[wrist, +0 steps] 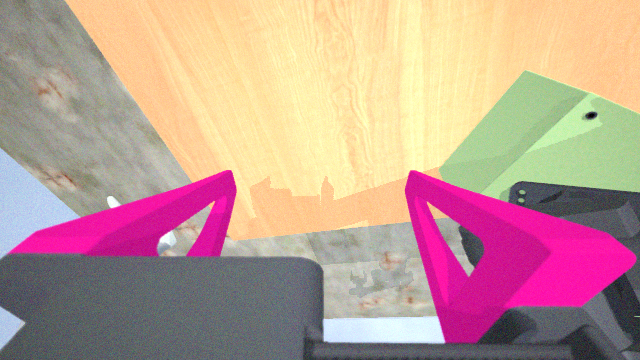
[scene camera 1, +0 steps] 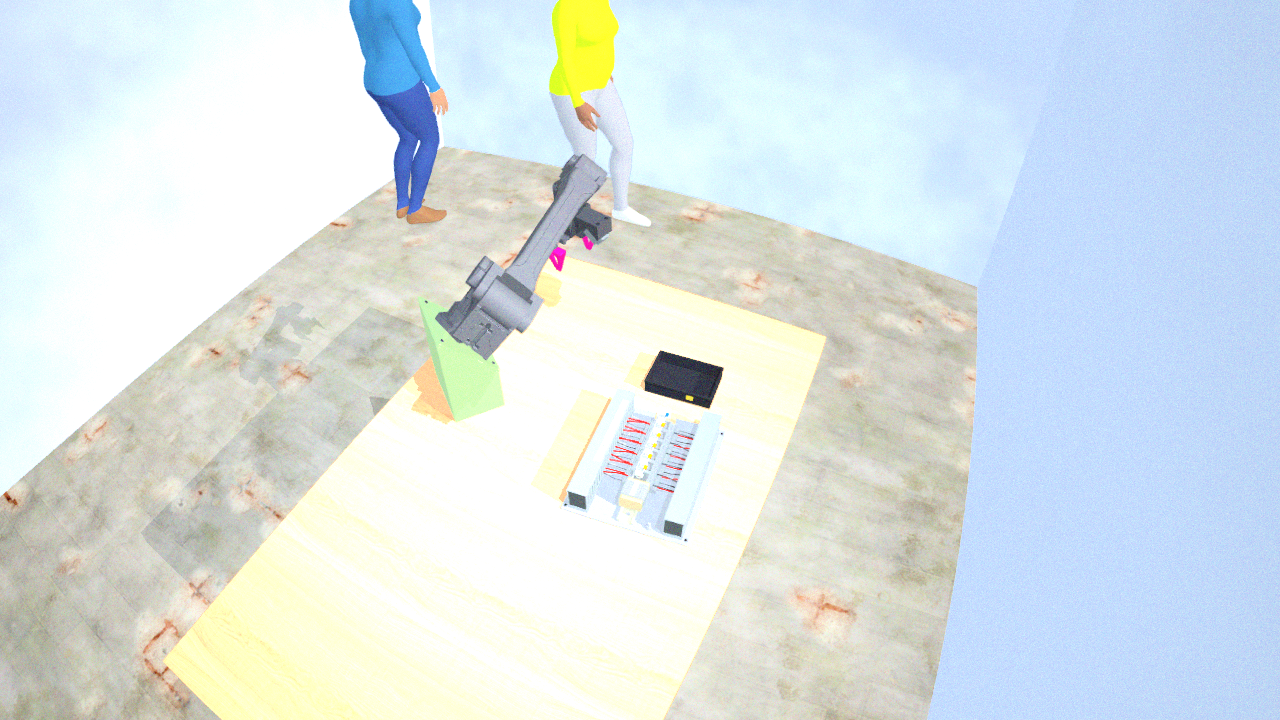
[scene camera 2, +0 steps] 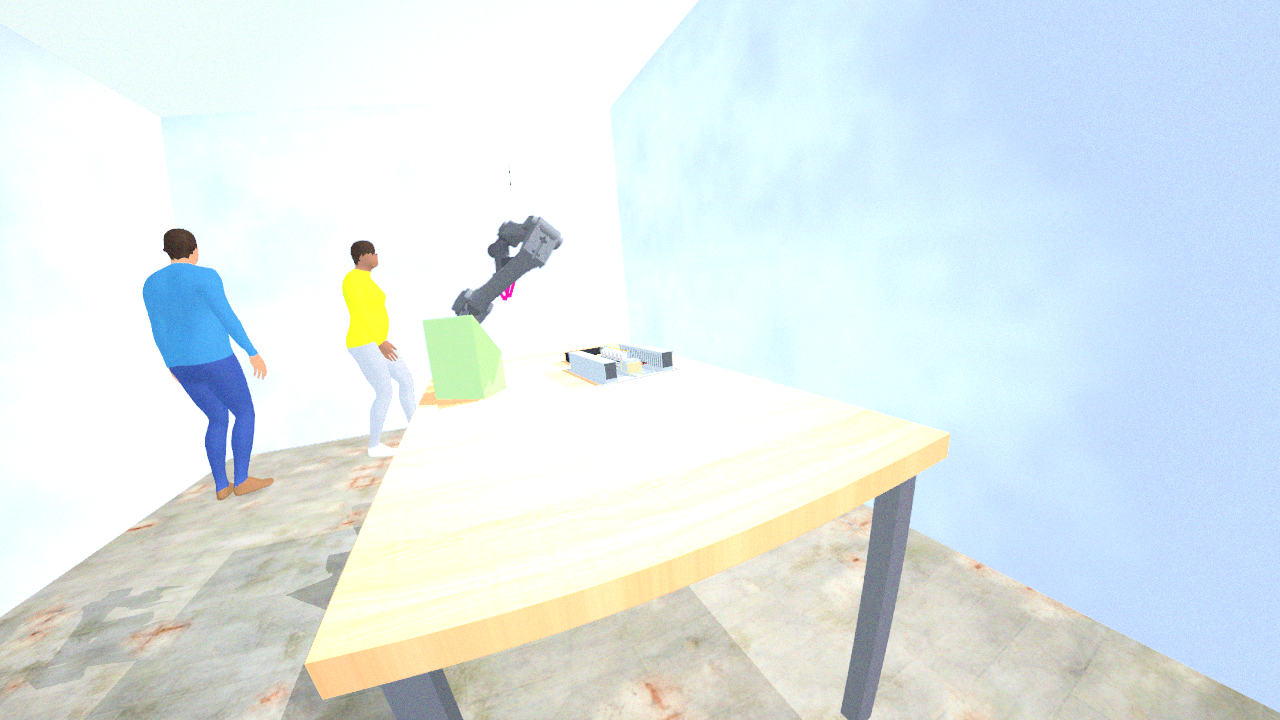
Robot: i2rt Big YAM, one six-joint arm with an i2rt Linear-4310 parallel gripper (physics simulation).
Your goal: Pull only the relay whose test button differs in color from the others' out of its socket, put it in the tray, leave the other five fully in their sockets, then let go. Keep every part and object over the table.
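Seen in the pictures: gripper, fingertip midpoint: (wrist: 320, 180) (scene camera 1: 573, 259) (scene camera 2: 507, 298); arm's base, link origin: (scene camera 2: 460, 337).
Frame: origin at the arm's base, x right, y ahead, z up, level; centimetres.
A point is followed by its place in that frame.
My gripper (scene camera 1: 575, 254) {x -25.9, y 13.5, z 9.8 cm} (wrist: 320, 180) {x -25.9, y 13.5, z 9.8 cm} has magenta fingers. It is open and empty, high above the far left end of the table, well away from the relay panel. The relays (scene camera 1: 656, 445) {x -9.4, y 48.6, z -14.1 cm} stand in a row down the middle of the panel in scene camera 1, between two grey wire ducts. They look small and washed out, and which test button differs in color cannot be told. The black tray (scene camera 1: 683, 379) {x -32.5, y 40.9, z -17.3 cm} (scene camera 2: 585, 355) stands just beyond the panel, with a small yellow mark on its near wall. Neither relays nor tray show in the wrist view.
Grey ducts (scene camera 1: 601, 454) {x 1.2, y 42.1, z -11.3 cm} (scene camera 1: 692, 476) {x -5.1, y 60.1, z -11.4 cm} flank the relays, with red wires beside the row. A pale block (scene camera 1: 633, 493) {x 4.3, y 52.4, z -12.9 cm} (scene camera 2: 631, 366) {x 6.2, y 51.4, z -14.7 cm} sits at the row's near end. The arm stands on a green wedge base (scene camera 1: 474, 385) {x 5.2, y 9.3, z -8.2 cm} (scene camera 2: 458, 358) {x 8.0, y 0.4, z -5.4 cm} (wrist: 550, 125) {x -2.2, y 8.5, z -7.1 cm}. Two people stand beyond the table (scene camera 1: 429, 573).
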